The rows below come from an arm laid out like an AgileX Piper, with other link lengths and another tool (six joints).
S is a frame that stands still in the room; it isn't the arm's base.
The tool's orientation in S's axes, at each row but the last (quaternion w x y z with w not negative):
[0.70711 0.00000 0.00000 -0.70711]
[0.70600 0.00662 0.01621 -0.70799]
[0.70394 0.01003 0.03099 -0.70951]
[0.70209 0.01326 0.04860 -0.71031]
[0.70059 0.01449 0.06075 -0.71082]
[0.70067 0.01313 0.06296 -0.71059]
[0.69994 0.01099 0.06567 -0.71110]
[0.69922 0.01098 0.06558 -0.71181]
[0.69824 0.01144 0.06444 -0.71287]
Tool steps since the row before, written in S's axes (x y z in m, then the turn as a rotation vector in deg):
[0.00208 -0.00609 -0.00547 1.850 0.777 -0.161]
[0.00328 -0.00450 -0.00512 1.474 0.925 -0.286]
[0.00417 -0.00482 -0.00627 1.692 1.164 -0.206]
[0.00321 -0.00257 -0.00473 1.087 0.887 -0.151]
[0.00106 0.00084 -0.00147 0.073 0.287 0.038]
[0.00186 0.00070 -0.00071 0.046 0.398 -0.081]
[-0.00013 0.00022 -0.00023 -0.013 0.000 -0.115]
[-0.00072 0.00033 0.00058 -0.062 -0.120 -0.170]
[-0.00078 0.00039 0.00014 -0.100 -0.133 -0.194]
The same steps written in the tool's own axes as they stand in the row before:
[0.00609 0.00208 -0.00547 -0.777 1.850 -0.161]
[0.00465 0.00336 -0.00493 -0.920 1.475 -0.296]
[0.00514 0.00439 -0.00585 -1.165 1.689 -0.223]
[0.00293 0.00347 -0.00432 -0.885 1.085 -0.174]
[-0.00070 0.00115 -0.00148 -0.291 0.067 0.012]
[-0.00065 0.00190 -0.00065 -0.388 0.048 -0.120]
[-0.00019 -0.00011 -0.00026 0.013 -0.004 -0.115]
[-0.00037 -0.00077 0.00048 0.139 -0.047 -0.160]
[-0.00038 -0.00079 0.00004 0.155 -0.083 -0.185]

